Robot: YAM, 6 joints.
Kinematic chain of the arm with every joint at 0, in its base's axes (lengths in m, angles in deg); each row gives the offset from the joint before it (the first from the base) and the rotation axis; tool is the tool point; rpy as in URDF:
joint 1: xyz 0 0 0.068 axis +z
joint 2: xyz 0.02 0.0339 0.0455 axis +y
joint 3: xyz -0.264 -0.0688 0 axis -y
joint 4: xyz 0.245 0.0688 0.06 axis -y
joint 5: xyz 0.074 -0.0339 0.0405 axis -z
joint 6: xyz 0.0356 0 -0.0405 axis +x
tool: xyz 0 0 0 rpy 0 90 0
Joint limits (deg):
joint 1: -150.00..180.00
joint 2: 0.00..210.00
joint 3: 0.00..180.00
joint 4: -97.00..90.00
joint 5: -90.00..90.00
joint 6: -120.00..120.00
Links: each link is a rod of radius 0.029 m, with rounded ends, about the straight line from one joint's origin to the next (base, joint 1, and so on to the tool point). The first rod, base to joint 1, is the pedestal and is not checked.
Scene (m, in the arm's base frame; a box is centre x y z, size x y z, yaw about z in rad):
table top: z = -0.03
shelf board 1: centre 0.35 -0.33 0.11 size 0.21 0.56 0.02 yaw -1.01
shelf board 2: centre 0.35 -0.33 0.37 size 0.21 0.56 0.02 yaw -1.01
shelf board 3: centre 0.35 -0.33 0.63 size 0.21 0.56 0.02 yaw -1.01
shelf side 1: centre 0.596 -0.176 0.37 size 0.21 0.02 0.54 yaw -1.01
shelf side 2: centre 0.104 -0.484 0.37 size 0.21 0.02 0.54 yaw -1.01
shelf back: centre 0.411 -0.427 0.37 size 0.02 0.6 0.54 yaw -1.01
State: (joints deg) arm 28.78 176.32 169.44 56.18 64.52 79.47
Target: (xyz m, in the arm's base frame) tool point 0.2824 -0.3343 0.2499
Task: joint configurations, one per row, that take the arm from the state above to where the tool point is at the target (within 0.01 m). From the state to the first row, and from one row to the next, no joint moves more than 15 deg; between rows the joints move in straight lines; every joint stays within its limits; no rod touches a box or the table.
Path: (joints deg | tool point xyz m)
1: 25.04 169.50 155.98 59.03 66.43 79.64 | 0.5517 0.2217 0.2256
2: 21.30 162.69 142.51 61.89 68.33 79.82 | 0.5596 0.1827 0.2218
3: 17.56 155.87 129.05 64.74 70.24 79.99 | 0.5579 0.1414 0.2173
4: 13.82 149.06 115.59 67.59 72.14 80.16 | 0.5462 0.0995 0.2118
5: 10.08 142.24 102.12 70.45 74.05 80.33 | 0.5249 0.0585 0.2055
6: 6.33 135.43 88.66 73.30 75.95 80.51 | 0.4943 0.0201 0.1983
7: 2.59 128.61 75.19 76.15 77.86 80.68 | 0.4552 -0.0142 0.1903
8: -11.02 116.76 62.55 80.77 81.91 80.28 | 0.3873 -0.1113 0.2209
9: -24.64 104.90 49.91 85.38 85.95 79.87 | 0.2975 -0.1755 0.2411
10: -38.25 93.05 37.27 90.00 90.00 79.47 | 0.1999 -0.2029 0.2499
11: -40.55 102.89 50.54 87.84 89.14 79.47 | 0.2327 -0.2460 0.2568
12: -42.85 112.73 63.80 85.68 88.28 79.47 | 0.2605 -0.2902 0.2566
13: -45.15 122.56 77.07 83.53 87.43 79.47 | 0.2824 -0.3343 0.2499

